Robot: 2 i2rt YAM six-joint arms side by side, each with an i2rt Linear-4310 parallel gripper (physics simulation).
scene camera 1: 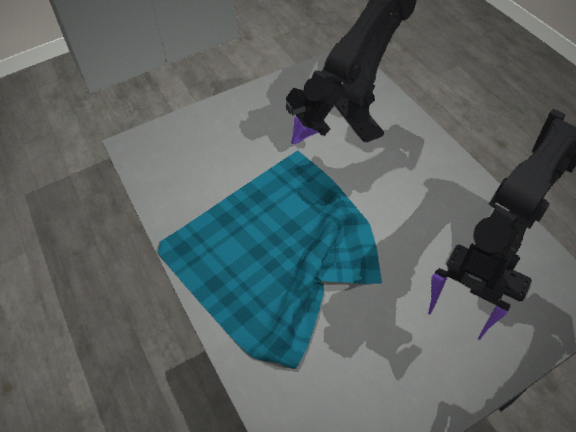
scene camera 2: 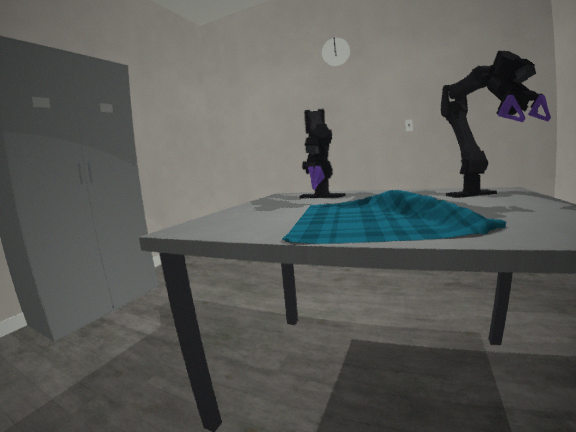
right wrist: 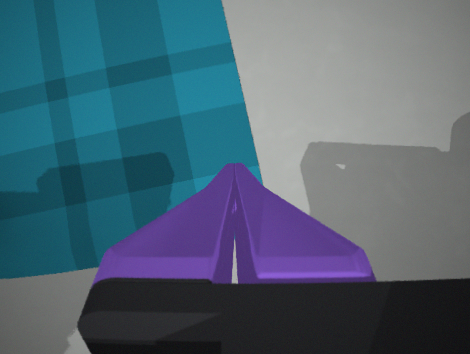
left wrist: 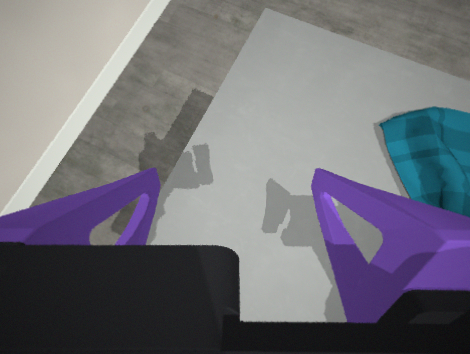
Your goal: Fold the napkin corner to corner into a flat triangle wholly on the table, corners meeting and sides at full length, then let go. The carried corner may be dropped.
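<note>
A teal plaid napkin (scene camera 1: 250, 235) (scene camera 2: 370, 225) lies unevenly on the table, with corners at the top, left and bottom in scene camera 1. A raised, wrinkled ridge runs down its right part, and a flap sticks out right above a notch. Part of the napkin (left wrist: 420, 140) shows at the right of the left wrist view. My right gripper (scene camera 1: 293, 143) (scene camera 2: 315, 188) (right wrist: 234, 177) is shut and empty, just above the top corner, which its fingers hide in the right wrist view. There the napkin (right wrist: 135, 100) lies flat. My left gripper (scene camera 1: 454, 326) (scene camera 2: 535, 120) (left wrist: 235, 176) is open and empty, high above the table right of the napkin.
The grey table (scene camera 1: 165, 175) (scene camera 2: 210, 230) (left wrist: 270, 75) extends around the napkin, whose left corner lies by the table's edge. A grey cabinet (scene camera 1: 125, 35) (scene camera 2: 65, 175) stands on the floor beyond the table. Arm shadows fall across the tabletop.
</note>
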